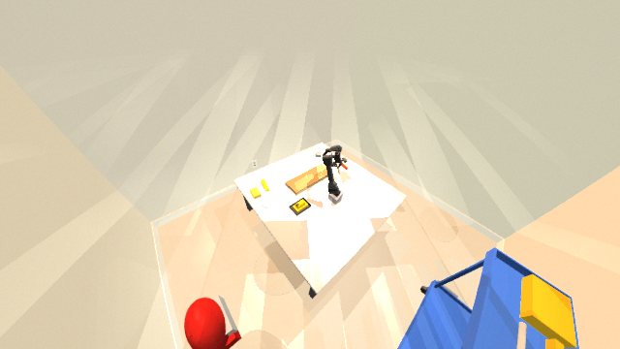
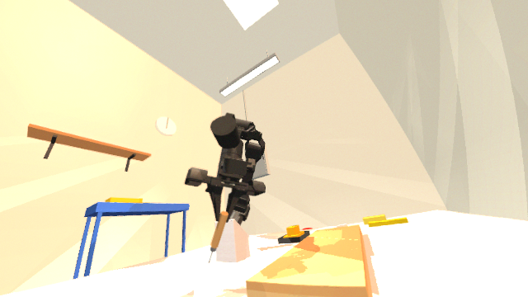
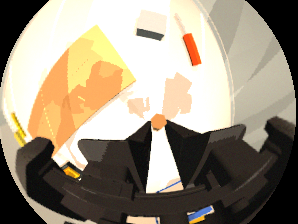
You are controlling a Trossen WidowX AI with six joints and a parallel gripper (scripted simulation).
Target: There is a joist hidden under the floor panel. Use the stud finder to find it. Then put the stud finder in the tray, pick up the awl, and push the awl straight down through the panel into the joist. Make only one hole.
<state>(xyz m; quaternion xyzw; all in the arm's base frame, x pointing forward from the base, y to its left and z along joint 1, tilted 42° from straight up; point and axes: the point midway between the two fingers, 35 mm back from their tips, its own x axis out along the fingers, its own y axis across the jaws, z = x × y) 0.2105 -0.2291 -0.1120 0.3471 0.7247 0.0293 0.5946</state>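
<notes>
The awl lies 30 mm behind my gripper tip, 10 mm to the left of it and 40 mm below it. The rest, counted from my gripper tip: dark tray (60 mm behind, 560 mm to the left, 120 mm below); orange stud finder (60 mm behind, 580 mm to the left, 90 mm below).
</notes>
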